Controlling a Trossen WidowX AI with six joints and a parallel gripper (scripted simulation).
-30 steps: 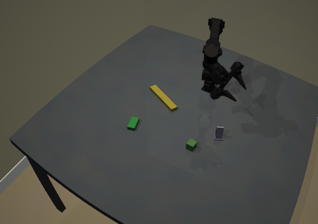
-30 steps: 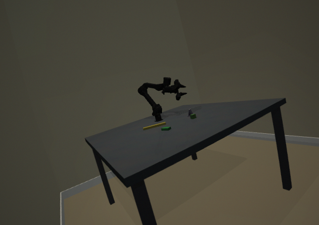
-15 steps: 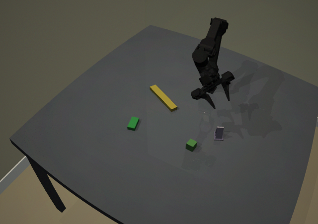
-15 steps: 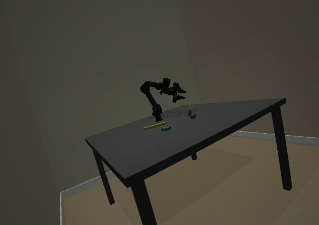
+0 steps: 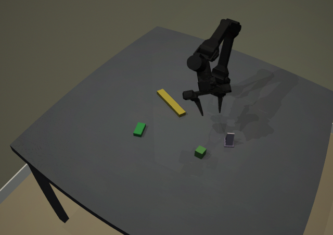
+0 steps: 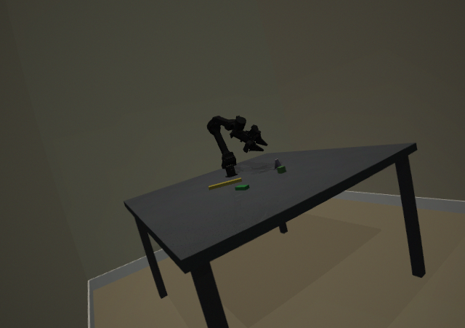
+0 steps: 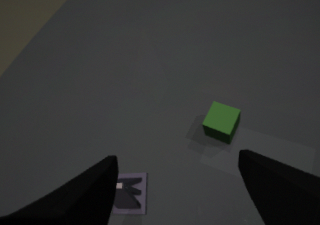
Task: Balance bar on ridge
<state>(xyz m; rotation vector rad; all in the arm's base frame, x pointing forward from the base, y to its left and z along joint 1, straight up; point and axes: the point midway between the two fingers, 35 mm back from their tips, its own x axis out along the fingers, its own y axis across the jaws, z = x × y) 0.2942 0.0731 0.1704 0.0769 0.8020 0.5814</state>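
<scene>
Right now my gripper tip is 12 cm past the yellow bar, 25 cm to the left of it and 14 cm above it. Round my gripper tip: green cube 8 cm ahead, 1 cm to the left, 13 cm below; flat green block 10 cm ahead, 27 cm to the right, 14 cm below.
</scene>
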